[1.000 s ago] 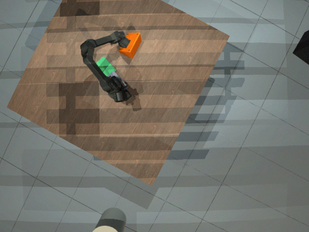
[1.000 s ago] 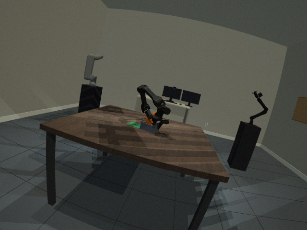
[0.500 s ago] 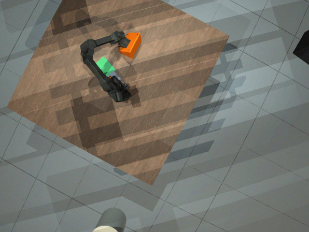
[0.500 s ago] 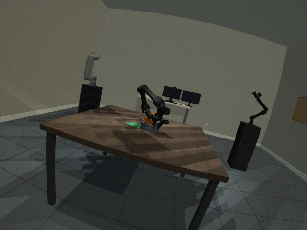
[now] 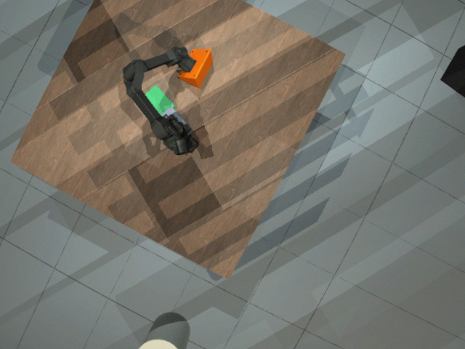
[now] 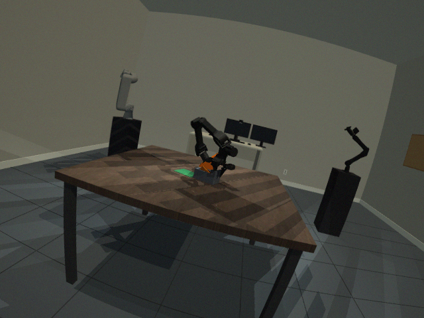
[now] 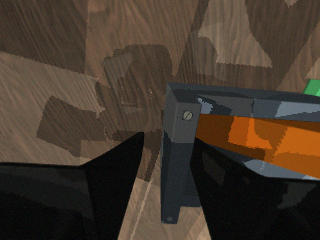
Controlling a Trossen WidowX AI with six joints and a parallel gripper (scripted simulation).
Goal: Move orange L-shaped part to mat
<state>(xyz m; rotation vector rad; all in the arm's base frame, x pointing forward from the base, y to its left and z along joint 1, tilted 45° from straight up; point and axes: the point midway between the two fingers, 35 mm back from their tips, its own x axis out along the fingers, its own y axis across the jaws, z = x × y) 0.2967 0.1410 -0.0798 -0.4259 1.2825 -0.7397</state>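
Right now the orange L-shaped part is 2 cm behind my gripper tip, 5 cm to the right of it and 1 cm below it. Round my gripper tip: green mat (6 cm behind, 22 cm to the right, 7 cm below); then tray (2 cm behind, 7 cm to the right, 7 cm below).
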